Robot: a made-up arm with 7 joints. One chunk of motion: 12 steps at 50 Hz.
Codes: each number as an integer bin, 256 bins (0 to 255) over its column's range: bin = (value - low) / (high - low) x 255, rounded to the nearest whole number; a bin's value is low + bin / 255 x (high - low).
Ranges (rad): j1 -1.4..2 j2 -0.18..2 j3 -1.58..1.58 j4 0..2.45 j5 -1.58..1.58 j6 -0.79..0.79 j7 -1.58..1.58
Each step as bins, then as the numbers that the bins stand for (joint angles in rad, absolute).
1 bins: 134 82 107 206 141 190 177
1 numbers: 0.3867 0.5210 -0.2540 1.9792 0.1673 0.3873 0.6134
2 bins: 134 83 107 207 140 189 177
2 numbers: 0.3867 0.5296 -0.2540 1.9888 0.1549 0.3811 0.6134
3 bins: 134 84 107 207 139 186 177
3 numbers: 0.3867 0.5381 -0.2540 1.9888 0.1425 0.3625 0.6134
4 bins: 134 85 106 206 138 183 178
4 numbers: 0.3867 0.5467 -0.2664 1.9792 0.1301 0.3439 0.6258
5 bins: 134 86 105 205 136 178 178
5 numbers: 0.3867 0.5552 -0.2788 1.9696 0.1053 0.3129 0.6258
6 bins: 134 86 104 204 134 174 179
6 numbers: 0.3867 0.5552 -0.2912 1.9600 0.0805 0.2881 0.6382
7 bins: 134 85 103 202 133 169 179
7 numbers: 0.3867 0.5467 -0.3036 1.9408 0.0682 0.2571 0.6382
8 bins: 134 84 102 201 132 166 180
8 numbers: 0.3867 0.5381 -0.3160 1.9312 0.0558 0.2385 0.6506
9 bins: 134 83 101 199 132 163 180
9 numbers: 0.3867 0.5296 -0.3284 1.9120 0.0558 0.2200 0.6506
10 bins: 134 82 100 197 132 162 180
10 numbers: 0.3867 0.5210 -0.3408 1.8927 0.0558 0.2138 0.6506
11 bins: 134 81 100 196 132 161 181
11 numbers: 0.3867 0.5125 -0.3408 1.8831 0.0558 0.2076 0.6630
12 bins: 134 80 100 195 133 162 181
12 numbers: 0.3867 0.5039 -0.3408 1.8735 0.0682 0.2138 0.6630
